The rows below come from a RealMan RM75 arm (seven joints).
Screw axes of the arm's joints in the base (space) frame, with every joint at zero. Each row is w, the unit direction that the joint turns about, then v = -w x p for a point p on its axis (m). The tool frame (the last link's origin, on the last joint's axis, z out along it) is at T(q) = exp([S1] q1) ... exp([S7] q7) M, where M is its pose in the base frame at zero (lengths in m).
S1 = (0, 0, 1, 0, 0, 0)
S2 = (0, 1, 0, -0.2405, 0, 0)
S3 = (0, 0, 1, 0, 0, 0)
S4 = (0, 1, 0, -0.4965, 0, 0)
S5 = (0, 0, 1, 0, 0, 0)
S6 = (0, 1, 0, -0.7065, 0, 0)
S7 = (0, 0, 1, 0, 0, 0)
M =
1 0 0 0
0 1 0 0
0 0 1 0.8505
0 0 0 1
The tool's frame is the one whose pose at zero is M.
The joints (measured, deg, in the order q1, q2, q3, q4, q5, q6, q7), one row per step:
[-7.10 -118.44 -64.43 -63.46 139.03 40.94 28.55]
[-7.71 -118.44 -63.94 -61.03 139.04 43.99 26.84]
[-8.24 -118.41 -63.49 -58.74 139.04 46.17 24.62]
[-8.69 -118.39 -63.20 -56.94 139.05 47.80 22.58]
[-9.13 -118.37 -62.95 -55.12 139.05 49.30 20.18]
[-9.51 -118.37 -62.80 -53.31 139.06 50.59 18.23]
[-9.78 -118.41 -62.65 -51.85 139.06 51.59 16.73]
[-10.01 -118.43 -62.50 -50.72 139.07 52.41 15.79]
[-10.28 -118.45 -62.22 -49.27 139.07 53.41 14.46]
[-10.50 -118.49 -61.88 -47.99 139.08 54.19 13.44]
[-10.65 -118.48 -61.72 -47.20 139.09 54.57 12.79]
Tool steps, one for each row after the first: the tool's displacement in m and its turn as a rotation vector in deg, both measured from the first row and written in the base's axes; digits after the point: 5 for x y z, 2 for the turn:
[-0.00473 -0.00118 -0.00047 1.00 -0.93 -0.37]
[-0.01022 -0.00234 -0.00205 1.21 -2.22 -0.45]
[-0.01448 -0.00309 -0.00303 1.29 -3.49 -0.55]
[-0.01909 -0.00387 -0.00400 1.22 -5.06 -0.59]
[-0.02430 -0.00473 -0.00491 1.16 -6.17 -0.43]
[-0.02850 -0.00571 -0.00596 1.08 -7.02 -0.26]
[-0.03150 -0.00648 -0.00671 1.06 -7.44 -0.19]
[-0.03537 -0.00774 -0.00804 0.91 -8.07 -0.10]
[-0.03870 -0.00909 -0.00988 0.64 -8.45 0.02]
[-0.04102 -0.00973 -0.01078 0.43 -8.66 0.15]

